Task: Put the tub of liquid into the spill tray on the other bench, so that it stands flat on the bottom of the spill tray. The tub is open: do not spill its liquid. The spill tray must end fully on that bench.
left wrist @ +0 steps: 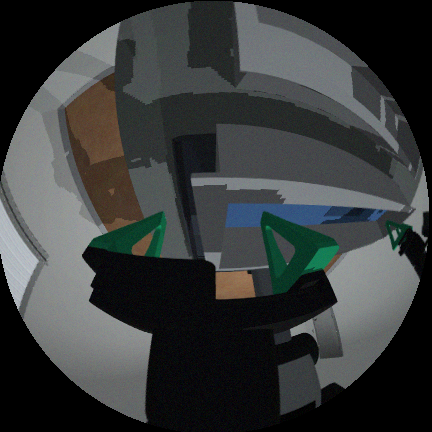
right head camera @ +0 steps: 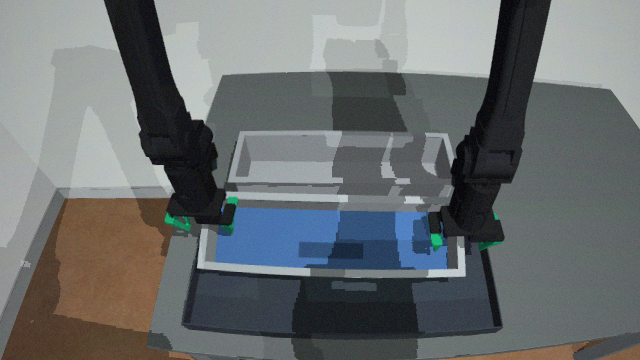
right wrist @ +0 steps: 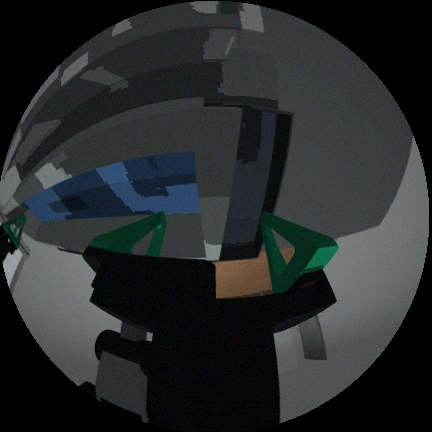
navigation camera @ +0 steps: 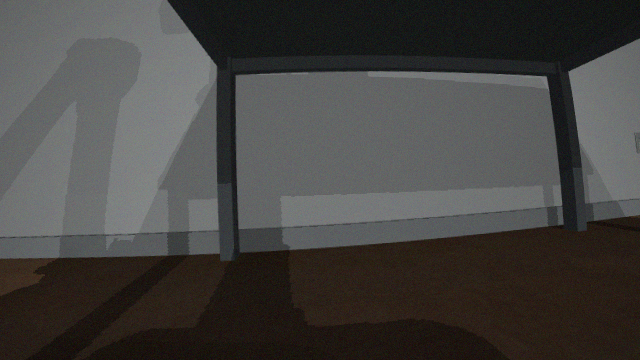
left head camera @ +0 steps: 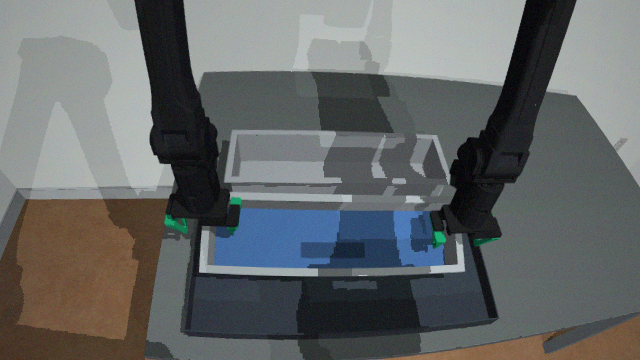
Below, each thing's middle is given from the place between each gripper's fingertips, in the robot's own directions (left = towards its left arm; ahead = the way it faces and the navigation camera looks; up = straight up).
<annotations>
My right hand is 1 cm short of the blue liquid (right head camera: 306, 249), 26 cm to the right of it and 5 cm above it.
Right now the blue liquid is 250 mm to the right of my left hand, 50 mm below it and 10 mm behind it.
</annotations>
